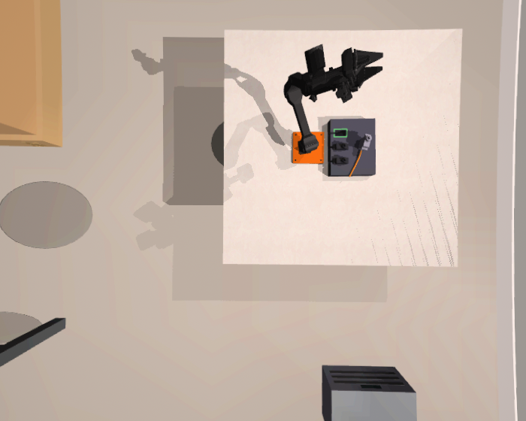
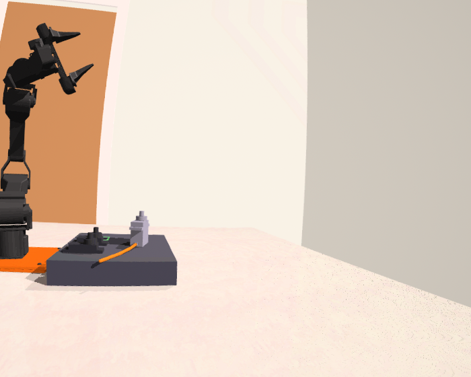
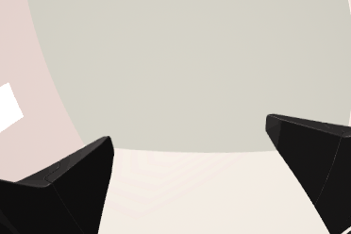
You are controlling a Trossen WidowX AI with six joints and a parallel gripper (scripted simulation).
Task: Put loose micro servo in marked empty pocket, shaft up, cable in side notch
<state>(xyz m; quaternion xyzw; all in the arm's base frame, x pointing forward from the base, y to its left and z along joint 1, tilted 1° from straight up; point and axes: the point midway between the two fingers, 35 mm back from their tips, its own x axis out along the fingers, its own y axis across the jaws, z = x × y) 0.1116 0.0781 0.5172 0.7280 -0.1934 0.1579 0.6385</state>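
The dark deck is 53 cm below my gripper tip, 16 cm ahead of it and 12 cm to the right of it.
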